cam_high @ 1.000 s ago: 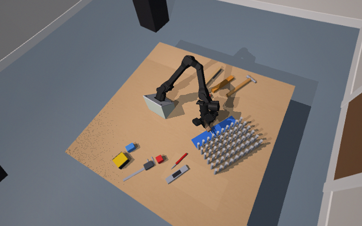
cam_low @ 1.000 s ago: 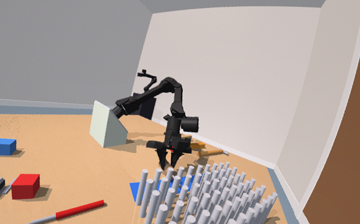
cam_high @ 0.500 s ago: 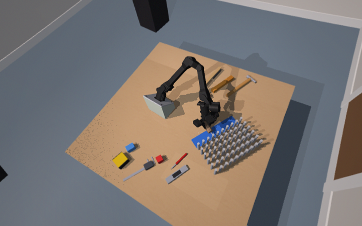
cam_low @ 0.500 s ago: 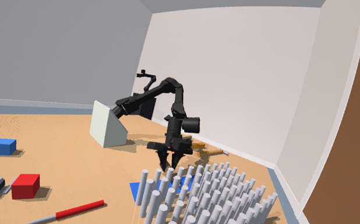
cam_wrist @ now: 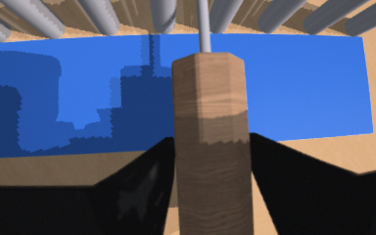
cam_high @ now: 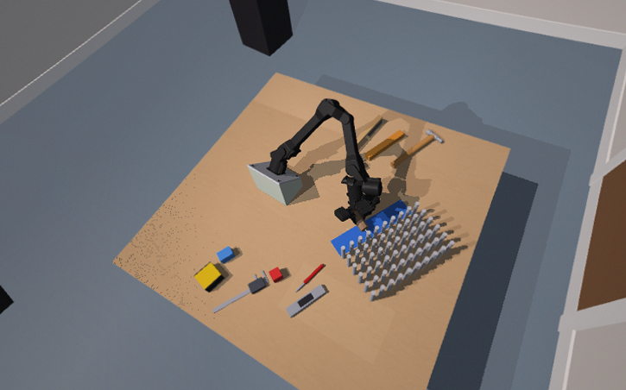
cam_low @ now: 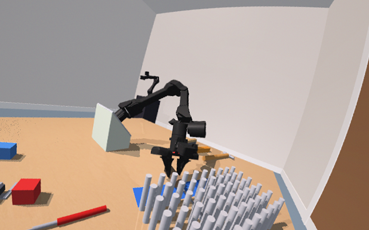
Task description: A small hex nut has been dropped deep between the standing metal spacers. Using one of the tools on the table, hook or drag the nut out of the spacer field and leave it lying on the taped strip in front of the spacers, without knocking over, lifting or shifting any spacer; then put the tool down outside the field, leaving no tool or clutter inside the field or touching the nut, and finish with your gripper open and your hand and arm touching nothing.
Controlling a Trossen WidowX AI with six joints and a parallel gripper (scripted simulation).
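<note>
My gripper tip is now 50 mm short of the blue taped strip, 30 mm above it and 20 mm to the right of it. Also, from my gripper tip: grey block 380 mm to the right, 20 mm below; red screwdriver 330 mm to the right, 40 mm behind, 30 mm below; orange block 420 mm to the left, 120 mm behind, 20 mm below.
</note>
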